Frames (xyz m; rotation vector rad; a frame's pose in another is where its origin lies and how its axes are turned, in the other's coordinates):
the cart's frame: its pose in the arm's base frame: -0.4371 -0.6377 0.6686 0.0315 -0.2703 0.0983
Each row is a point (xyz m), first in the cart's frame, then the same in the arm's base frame.
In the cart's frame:
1: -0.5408 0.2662 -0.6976
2: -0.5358 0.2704 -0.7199
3: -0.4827 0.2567 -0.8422
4: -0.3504 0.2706 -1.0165
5: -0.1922 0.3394 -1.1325
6: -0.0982 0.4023 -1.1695
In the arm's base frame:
1: -0.7977 -0.3922 -0.1436
2: -0.7875 -0.3865 -0.1636
3: -0.7028 -0.3898 -0.2674
4: -0.5311 -0.3560 -0.3996
5: -0.3556 -0.2678 -0.4677
6: -0.2620 -0.1949 -0.4770

